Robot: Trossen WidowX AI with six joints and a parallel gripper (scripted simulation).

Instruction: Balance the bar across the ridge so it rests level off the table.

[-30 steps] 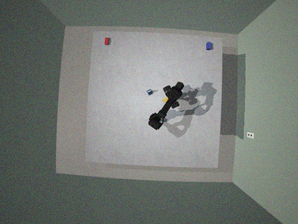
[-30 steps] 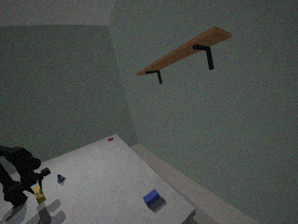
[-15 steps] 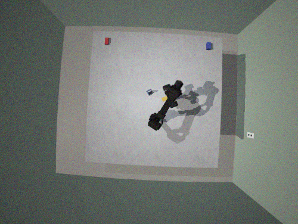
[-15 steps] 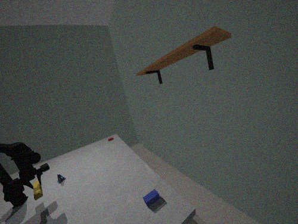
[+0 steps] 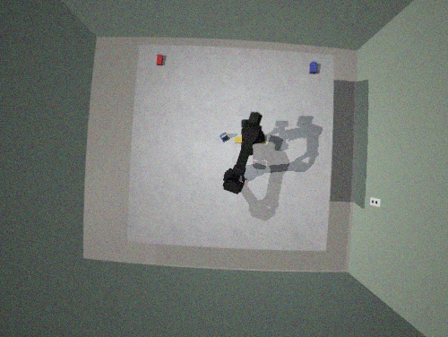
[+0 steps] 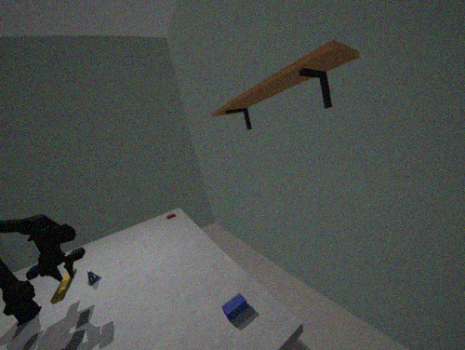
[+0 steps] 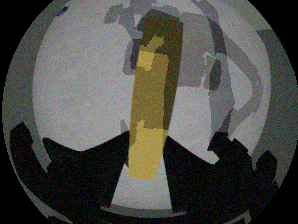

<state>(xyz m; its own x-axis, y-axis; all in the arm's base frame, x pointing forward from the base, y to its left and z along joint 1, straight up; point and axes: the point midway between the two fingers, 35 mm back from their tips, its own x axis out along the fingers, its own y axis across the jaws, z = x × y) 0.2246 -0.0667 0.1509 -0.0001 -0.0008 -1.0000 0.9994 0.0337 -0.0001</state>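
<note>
Now: gripper tip 30 mm to the left of the yellow bar. From my gripper tip the other things lie so: blue block: 520 mm ahead, 430 mm to the right, 100 mm below; then red block: 570 mm to the left, 520 mm ahead, 110 mm below; then ridge: 120 mm to the left, 60 mm below, 30 mm ahead.
</note>
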